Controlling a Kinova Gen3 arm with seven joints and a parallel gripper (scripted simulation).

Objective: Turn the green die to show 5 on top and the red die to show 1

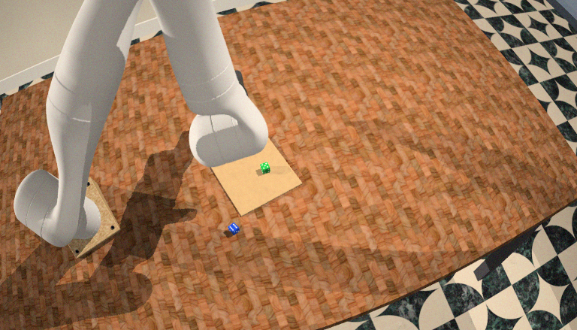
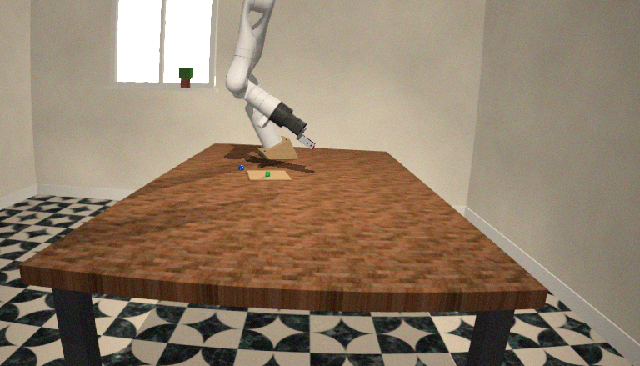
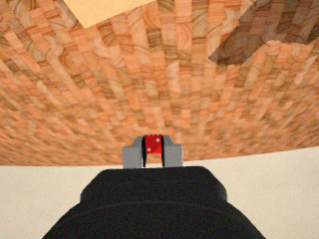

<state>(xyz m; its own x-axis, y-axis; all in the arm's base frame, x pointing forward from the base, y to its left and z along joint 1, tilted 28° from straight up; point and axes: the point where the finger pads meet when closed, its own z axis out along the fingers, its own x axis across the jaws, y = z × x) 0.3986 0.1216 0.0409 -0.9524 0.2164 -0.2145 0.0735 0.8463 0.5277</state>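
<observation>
Right now the tan mat is 14 cm to the right of my hand, 12 cm below it and 1 cm behind it. From my hand the other things lie so: green die 14 cm to the right, 11 cm below, 1 cm ahead; red die 1 cm to the left, 1 cm below; blue die 23 cm to the right, 11 cm below, 11 cm behind.
</observation>
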